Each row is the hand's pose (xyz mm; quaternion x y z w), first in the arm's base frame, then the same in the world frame.
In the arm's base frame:
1: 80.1 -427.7 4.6 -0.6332 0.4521 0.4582 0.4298
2: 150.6 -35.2 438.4 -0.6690 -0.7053 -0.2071 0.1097
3: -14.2 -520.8 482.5 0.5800 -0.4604 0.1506 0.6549
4: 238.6 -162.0 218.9 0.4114 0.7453 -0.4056 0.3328
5: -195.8 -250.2 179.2 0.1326 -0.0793 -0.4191 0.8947
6: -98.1 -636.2 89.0 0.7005 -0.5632 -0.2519 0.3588
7: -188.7 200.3 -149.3 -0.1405 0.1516 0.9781 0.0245
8: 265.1 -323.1 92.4 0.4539 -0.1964 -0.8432 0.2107
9: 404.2 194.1 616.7 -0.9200 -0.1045 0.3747 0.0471
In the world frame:
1: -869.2 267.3 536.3 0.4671 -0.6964 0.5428 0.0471
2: -333.5 342.4 302.7 0.5781 0.1363 -0.2830 0.7531
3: -721.3 680.8 305.9 -0.5615 -0.4489 0.2659 0.6423
4: -494.3 266.7 503.7 0.3012 -0.3284 -0.7805 0.4384
5: -791.8 261.8 172.8 -0.6017 -0.6310 -0.4437 0.2073
6: -1053.9 453.8 420.1 -0.2348 -0.7870 0.3694 0.4348
7: -659.9 -279.5 152.2 -0.2325 0.8857 0.1695 0.3644
8: -658.8 278.9 628.1 0.1008 -0.9879 -0.1174 0.0141
9: 44.6 345.7 378.1 0.4868 -0.6572 0.0278 0.5747

